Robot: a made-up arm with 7 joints.
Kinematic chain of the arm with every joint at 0, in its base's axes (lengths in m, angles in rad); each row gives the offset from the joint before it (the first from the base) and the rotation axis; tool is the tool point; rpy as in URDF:
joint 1: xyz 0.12 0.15 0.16 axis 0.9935 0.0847 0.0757
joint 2: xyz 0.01 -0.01 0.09 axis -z
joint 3: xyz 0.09 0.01 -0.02 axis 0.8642 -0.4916 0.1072
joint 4: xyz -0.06 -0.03 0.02 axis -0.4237 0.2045 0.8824
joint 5: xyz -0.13 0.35 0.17 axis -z
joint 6: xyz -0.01 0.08 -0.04 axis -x
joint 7: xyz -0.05 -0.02 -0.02 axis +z
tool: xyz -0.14 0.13 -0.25 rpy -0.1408 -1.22 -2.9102
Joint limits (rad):
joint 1: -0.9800..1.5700
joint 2: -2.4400..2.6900
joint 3: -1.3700..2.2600
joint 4: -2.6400..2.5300
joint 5: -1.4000..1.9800
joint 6: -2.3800..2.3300
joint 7: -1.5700..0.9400
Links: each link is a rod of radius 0.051 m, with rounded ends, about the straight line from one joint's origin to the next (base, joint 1, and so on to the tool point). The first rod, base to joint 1, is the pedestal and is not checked.
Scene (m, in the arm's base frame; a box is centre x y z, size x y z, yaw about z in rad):
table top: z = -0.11
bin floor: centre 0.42 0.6 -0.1 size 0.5 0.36 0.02 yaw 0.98
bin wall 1: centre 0.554 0.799 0 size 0.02 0.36 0.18 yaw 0.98
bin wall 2: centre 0.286 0.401 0 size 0.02 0.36 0.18 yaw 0.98
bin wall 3: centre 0.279 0.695 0 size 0.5 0.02 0.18 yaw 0.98
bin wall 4: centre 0.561 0.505 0 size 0.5 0.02 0.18 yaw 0.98
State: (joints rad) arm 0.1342 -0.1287 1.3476 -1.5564 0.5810 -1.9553 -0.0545
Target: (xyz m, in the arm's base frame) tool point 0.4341 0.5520 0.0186
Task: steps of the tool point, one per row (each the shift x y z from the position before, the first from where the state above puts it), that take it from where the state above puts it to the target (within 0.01 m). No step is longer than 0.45 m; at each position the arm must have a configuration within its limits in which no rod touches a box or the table.
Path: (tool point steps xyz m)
1: -0.0210 0.2355 0.3499
2: 0.0223 0.4031 0.1641
3: 0.0721 0.4109 -0.0968
4: 0.0917 0.2473 -0.3018
5: 0.0598 0.0071 -0.3513
6: -0.0085 -0.1747 -0.2425

